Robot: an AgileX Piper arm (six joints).
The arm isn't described. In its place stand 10 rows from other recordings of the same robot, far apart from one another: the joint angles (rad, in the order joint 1, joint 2, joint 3, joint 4, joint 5, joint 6), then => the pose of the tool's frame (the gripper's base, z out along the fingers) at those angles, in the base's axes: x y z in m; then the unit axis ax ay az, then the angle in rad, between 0 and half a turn.
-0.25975, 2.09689, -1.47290, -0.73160, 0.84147, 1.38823 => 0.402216 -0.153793 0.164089 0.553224 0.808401 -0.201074 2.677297
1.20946, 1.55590, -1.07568, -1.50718, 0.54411, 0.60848 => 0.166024 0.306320 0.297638 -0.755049 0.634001 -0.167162 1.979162
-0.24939, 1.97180, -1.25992, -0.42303, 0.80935, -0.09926 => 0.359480 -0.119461 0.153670 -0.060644 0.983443 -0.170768 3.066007
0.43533, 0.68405, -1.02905, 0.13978, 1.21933, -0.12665 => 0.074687 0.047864 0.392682 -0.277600 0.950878 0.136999 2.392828
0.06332, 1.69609, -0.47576, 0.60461, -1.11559, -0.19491 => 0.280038 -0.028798 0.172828 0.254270 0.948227 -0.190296 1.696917
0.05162, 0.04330, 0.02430, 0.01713, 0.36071, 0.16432 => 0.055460 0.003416 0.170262 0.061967 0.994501 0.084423 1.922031
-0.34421, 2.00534, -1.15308, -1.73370, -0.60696, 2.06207 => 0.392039 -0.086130 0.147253 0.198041 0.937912 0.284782 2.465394
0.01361, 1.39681, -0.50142, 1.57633, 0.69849, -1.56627 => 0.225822 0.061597 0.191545 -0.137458 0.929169 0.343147 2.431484
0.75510, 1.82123, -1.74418, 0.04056, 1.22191, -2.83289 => 0.281540 0.269738 0.326424 -0.965706 -0.215671 -0.144561 2.925638
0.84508, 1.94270, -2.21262, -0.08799, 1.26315, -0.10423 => 0.285678 0.310504 0.409010 -0.454497 0.887031 0.081293 2.490579
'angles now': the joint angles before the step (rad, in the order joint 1, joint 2, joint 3, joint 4, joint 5, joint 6). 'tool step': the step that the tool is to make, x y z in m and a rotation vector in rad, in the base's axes. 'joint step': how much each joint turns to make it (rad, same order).
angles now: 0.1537, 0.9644, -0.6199, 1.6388, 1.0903, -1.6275
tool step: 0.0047, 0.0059, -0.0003, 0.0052, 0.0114, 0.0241
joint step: 0.0323, 0.0330, -0.0146, 0.0134, -0.0054, -0.0095
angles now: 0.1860, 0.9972, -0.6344, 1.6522, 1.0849, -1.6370
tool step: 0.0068, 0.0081, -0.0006, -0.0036, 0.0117, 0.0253
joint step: 0.0413, 0.0438, -0.0234, 0.0085, -0.0150, -0.0108
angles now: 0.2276, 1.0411, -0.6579, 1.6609, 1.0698, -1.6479
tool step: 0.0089, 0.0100, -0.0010, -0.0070, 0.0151, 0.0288
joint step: 0.0434, 0.0554, -0.0323, 0.0060, -0.0142, -0.0093
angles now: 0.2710, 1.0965, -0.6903, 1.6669, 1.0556, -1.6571
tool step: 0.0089, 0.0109, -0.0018, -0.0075, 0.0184, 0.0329
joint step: 0.0407, 0.0583, -0.0345, 0.0035, -0.0076, -0.0055
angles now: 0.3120, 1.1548, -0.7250, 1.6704, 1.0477, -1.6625
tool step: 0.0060, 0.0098, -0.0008, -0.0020, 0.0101, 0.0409
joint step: 0.0321, 0.0478, -0.0318, 0.0011, 0.0092, -0.0057
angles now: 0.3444, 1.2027, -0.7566, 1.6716, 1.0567, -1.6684
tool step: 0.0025, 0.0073, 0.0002, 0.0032, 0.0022, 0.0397
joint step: 0.0232, 0.0309, -0.0228, 0.0006, 0.0174, -0.0061
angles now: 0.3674, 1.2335, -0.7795, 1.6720, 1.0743, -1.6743
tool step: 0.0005, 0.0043, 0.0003, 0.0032, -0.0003, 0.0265
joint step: 0.0142, 0.0157, -0.0122, 0.0002, 0.0129, -0.0042
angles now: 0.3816, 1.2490, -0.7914, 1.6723, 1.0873, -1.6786
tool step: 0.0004, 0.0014, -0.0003, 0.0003, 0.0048, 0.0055
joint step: 0.0047, 0.0055, -0.0031, 0.0005, 0.0013, 0.0024
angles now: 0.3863, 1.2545, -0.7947, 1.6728, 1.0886, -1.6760
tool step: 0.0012, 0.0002, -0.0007, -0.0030, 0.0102, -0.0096
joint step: 0.0007, 0.0023, -0.0004, 0.0007, -0.0100, 0.0088
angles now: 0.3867, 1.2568, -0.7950, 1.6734, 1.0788, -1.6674
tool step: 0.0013, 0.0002, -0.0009, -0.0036, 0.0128, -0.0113
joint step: 0.0009, 0.0023, 0.0000, 0.0006, -0.0119, 0.0111
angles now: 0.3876, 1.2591, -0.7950, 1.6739, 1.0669, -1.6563
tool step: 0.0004, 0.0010, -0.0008, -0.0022, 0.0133, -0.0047
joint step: 0.0050, 0.0024, 0.0000, 0.0009, -0.0089, 0.0113
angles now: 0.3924, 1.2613, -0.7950, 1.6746, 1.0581, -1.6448
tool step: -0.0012, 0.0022, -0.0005, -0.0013, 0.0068, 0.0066
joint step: 0.0114, 0.0016, 0.0000, 0.0004, -0.0044, 0.0054
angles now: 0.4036, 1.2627, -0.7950, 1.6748, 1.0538, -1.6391
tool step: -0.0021, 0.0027, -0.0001, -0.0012, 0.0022, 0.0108
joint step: 0.0147, 0.0001, -0.0002, 0.0000, -0.0040, 0.0025
